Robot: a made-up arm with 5 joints.
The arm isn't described. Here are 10 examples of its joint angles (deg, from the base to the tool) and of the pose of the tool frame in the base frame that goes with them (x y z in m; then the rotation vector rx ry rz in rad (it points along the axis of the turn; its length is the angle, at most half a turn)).
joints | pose
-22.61 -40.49 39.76 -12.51 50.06 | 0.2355 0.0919 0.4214 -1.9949 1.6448 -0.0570
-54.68 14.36 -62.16 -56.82 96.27 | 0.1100 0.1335 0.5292 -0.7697 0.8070 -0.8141
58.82 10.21 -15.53 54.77 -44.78 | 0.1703 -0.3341 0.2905 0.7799 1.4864 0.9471
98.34 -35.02 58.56 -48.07 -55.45 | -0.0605 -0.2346 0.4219 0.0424 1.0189 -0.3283
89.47 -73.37 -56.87 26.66 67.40 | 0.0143 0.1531 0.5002 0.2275 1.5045 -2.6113
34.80 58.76 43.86 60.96 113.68 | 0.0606 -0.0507 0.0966 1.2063 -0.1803 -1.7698
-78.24 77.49 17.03 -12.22 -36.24 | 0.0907 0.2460 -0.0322 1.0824 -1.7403 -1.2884
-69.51 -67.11 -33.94 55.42 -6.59 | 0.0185 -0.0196 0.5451 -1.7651 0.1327 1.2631
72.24 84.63 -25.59 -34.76 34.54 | 0.1289 -0.3689 0.0710 0.0819 2.7077 0.3460
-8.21 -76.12 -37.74 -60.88 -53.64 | -0.2080 -0.0759 0.3600 -1.3709 -1.4641 -0.4176
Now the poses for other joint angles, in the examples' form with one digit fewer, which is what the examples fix.
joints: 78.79 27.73 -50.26 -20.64 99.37
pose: 0.077 -0.351 0.440 -0.206 -2.296 1.448
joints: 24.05 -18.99 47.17 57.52 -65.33
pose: 0.204 -0.140 0.197 1.215 1.710 1.467
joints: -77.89 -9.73 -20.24 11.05 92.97
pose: 0.071 0.284 0.459 -2.403 0.515 -0.702
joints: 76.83 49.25 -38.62 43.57 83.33
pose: 0.099 -0.373 0.153 0.329 -2.580 -0.785
